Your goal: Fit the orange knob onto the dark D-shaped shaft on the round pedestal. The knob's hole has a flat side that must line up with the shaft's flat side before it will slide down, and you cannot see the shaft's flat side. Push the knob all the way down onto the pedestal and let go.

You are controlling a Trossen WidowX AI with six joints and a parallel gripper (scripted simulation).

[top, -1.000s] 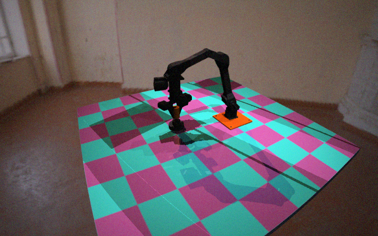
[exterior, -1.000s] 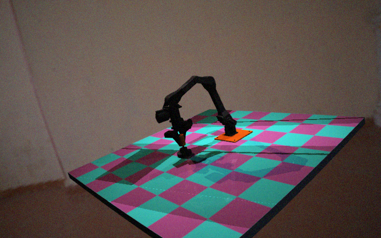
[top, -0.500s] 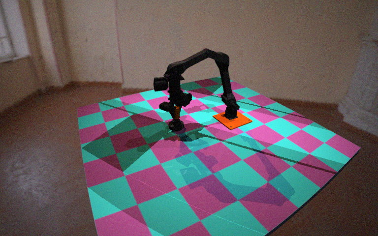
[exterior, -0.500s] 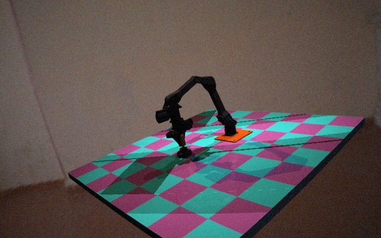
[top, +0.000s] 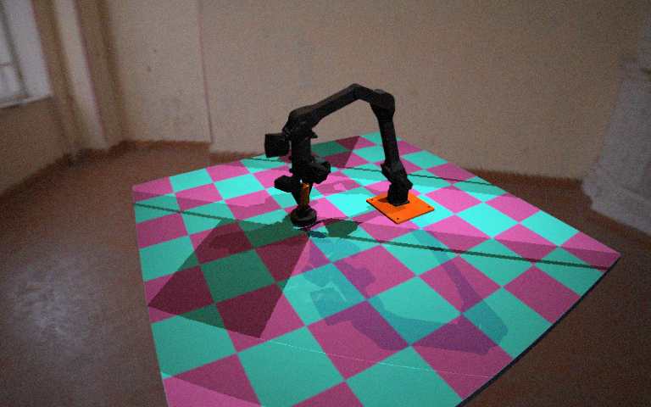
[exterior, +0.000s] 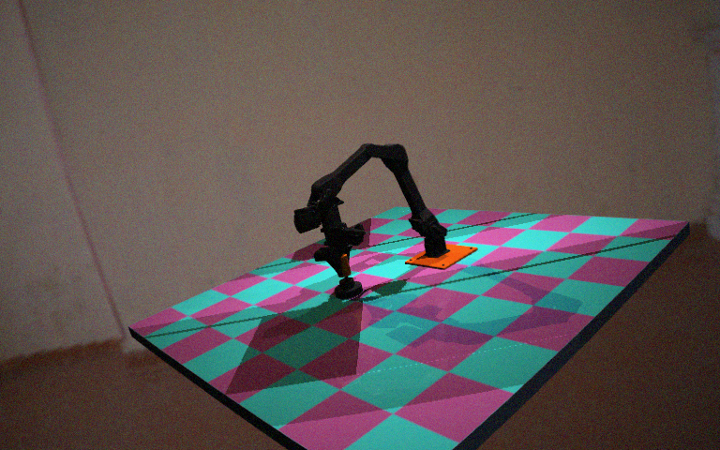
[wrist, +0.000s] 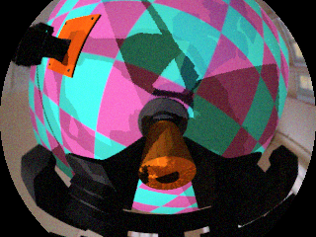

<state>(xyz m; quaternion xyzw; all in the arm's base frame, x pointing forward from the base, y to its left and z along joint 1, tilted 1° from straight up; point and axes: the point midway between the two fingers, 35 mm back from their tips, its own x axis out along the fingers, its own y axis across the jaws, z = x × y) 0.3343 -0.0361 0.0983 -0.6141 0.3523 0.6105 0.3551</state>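
Now: gripper tip 2 cm below the orange knob. Also, from my gripper tip: round pedestal 4 cm below.
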